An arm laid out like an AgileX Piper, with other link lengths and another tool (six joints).
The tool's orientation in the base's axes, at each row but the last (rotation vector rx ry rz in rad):
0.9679 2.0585 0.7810
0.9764 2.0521 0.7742
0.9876 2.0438 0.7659
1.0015 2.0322 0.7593
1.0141 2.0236 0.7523
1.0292 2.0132 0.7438
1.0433 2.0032 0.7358
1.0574 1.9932 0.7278
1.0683 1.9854 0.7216
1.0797 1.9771 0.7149
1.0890 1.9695 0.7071
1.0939 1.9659 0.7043
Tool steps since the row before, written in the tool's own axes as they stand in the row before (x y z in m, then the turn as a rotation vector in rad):
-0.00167 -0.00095 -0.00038 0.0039 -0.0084 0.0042
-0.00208 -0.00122 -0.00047 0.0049 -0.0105 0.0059
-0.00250 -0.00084 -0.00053 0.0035 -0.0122 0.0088
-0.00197 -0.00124 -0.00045 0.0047 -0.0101 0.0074
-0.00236 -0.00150 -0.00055 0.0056 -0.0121 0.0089
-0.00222 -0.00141 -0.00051 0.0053 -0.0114 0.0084
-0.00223 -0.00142 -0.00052 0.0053 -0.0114 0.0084
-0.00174 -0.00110 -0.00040 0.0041 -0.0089 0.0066
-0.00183 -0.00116 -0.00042 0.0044 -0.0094 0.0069
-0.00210 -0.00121 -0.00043 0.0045 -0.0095 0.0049
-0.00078 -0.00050 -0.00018 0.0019 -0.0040 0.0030
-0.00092 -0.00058 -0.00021 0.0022 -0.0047 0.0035
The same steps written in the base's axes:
0.00010 -0.00195 0.00008 -0.0016 -0.0004 -0.0100
0.00009 -0.00245 0.00007 -0.0015 -0.0004 -0.0129
0.00034 -0.00261 0.00054 0.0008 -0.0018 -0.0153
-0.00002 -0.00237 0.00001 0.0000 0.0000 -0.0134
-0.00008 -0.00285 0.00000 0.0000 0.0000 -0.0160
-0.00011 -0.00268 0.00000 0.0000 0.0000 -0.0151
-0.00016 -0.00269 0.00000 0.0000 0.0000 -0.0151
-0.00015 -0.00209 0.00000 0.0000 0.0000 -0.0118
-0.00018 -0.00220 0.00000 0.0000 0.0000 -0.0125
-0.00014 -0.00246 0.00006 -0.0018 -0.0002 -0.0115
-0.00010 -0.00094 0.00000 0.0000 0.0000 -0.0053
-0.00012 -0.00110 0.00000 0.0000 0.0000 -0.0063

